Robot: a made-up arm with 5 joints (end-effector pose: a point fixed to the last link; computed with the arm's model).
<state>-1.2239 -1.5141 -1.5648 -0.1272 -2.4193</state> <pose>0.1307 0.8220 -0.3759 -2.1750 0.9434 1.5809</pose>
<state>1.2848 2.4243 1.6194 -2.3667 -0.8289</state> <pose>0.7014 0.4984 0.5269 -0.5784 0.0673 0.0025</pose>
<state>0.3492 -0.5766 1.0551 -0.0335 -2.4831</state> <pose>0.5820 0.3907 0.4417 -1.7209 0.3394 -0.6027</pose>
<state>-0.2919 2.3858 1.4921 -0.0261 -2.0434</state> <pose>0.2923 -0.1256 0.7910 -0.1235 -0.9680 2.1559</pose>
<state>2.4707 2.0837 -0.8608 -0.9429 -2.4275</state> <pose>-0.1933 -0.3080 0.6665 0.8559 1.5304 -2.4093</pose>
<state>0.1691 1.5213 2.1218 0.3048 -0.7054</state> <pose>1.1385 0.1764 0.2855 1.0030 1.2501 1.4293</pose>
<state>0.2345 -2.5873 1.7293 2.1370 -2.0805</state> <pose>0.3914 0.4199 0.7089 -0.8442 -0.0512 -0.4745</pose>
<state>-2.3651 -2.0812 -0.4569 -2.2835 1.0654</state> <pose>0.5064 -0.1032 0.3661 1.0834 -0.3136 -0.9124</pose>
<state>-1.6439 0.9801 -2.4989 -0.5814 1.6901</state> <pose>0.4350 0.3184 0.0588 0.4630 -1.0930 0.8634</pose>
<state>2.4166 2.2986 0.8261 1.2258 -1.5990</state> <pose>-0.1511 0.5436 -0.0939 -0.1546 -2.0213 -1.3162</pose>
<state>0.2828 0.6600 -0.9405 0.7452 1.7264</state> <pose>0.3769 -0.1621 -0.1688 0.3558 0.3781 -0.1682</pose>
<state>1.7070 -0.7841 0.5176 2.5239 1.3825</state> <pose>0.2101 -0.1963 -0.0288 0.8971 0.3356 -2.0428</pose>
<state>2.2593 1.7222 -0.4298 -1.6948 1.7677</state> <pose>0.2090 0.0911 0.1204 0.9509 1.9890 0.6898</pose>
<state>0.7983 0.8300 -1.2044 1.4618 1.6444</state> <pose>0.3788 -0.3253 0.0102 -0.5402 0.0444 -0.7179</pose>
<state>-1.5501 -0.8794 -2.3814 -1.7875 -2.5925</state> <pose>0.0085 0.8390 -0.3286 -2.3919 -1.4008 -0.8127</pose>
